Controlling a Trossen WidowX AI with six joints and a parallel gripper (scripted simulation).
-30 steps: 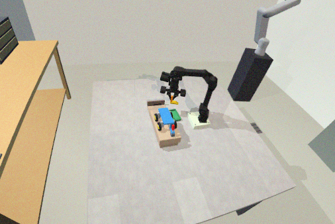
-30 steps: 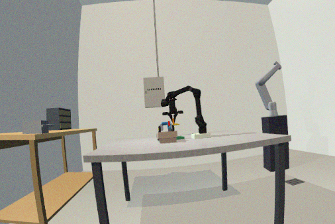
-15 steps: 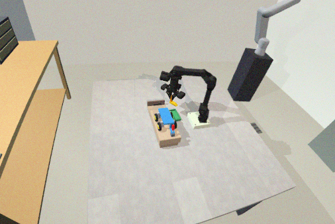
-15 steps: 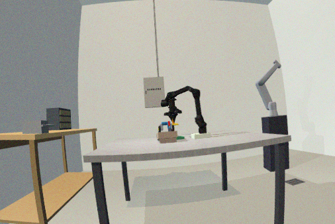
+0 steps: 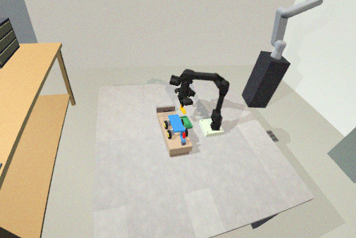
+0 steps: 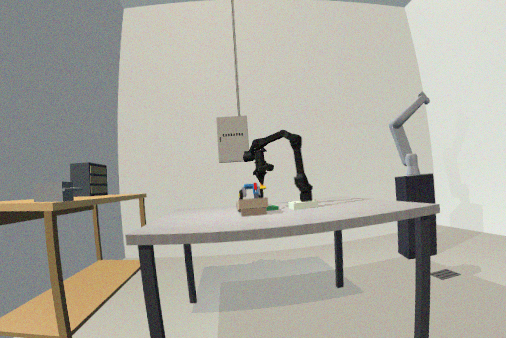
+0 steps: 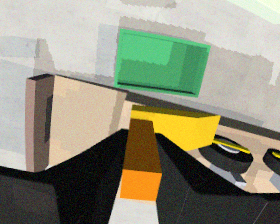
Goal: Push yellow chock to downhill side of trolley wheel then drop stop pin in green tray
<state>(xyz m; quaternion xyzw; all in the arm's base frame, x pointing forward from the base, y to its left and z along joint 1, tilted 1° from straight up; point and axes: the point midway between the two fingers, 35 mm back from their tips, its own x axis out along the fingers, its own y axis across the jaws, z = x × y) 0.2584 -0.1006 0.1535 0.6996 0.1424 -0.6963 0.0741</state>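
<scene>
My gripper tip is now 20 mm short of the red-headed stop pin, 270 mm to the right of it and 20 mm above it. Round my gripper tip: blue trolley (60 mm ahead, 170 mm to the left, 40 mm below); then yellow chock (10 mm behind, 20 mm to the left, 10 mm below); then green tray (40 mm behind, 30 mm to the left, 160 mm below).
</scene>
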